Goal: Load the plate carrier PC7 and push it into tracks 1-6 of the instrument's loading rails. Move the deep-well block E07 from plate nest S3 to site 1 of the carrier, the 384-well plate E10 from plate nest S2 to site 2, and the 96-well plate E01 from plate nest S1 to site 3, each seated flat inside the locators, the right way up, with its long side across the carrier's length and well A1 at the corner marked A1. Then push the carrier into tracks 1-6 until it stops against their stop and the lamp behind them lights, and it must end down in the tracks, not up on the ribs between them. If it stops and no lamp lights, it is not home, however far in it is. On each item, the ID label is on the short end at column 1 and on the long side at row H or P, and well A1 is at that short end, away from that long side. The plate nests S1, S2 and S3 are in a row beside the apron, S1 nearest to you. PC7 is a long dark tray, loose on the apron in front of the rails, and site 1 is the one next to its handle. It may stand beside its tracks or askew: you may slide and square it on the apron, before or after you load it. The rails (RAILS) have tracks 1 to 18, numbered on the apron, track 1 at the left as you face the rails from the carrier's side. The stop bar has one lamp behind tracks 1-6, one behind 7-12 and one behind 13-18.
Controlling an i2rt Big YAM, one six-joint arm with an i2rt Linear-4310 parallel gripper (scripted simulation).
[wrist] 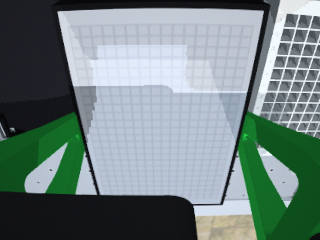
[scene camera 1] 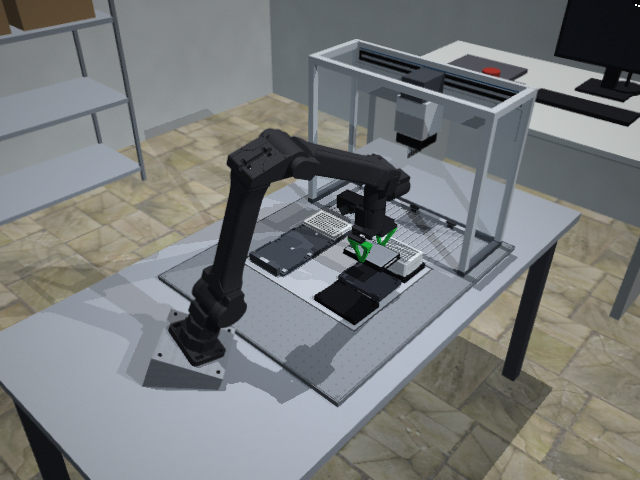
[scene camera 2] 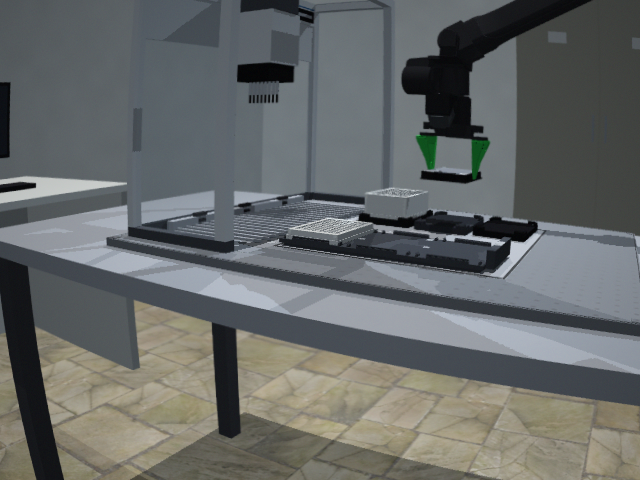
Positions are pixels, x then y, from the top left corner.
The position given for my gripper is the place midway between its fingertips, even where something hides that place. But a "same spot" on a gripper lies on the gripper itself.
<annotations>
My gripper shows in the wrist view (161, 119), in scene camera 1 and in scene camera 2. A 96-well plate E01 shows in scene camera 1 and in scene camera 2; in the wrist view it is out of frame. One and the same spot on my gripper: (scene camera 1: 353, 238) is (scene camera 2: 485, 137). The same spot on the 96-well plate E01: (scene camera 1: 322, 223) is (scene camera 2: 334, 228).
</annotations>
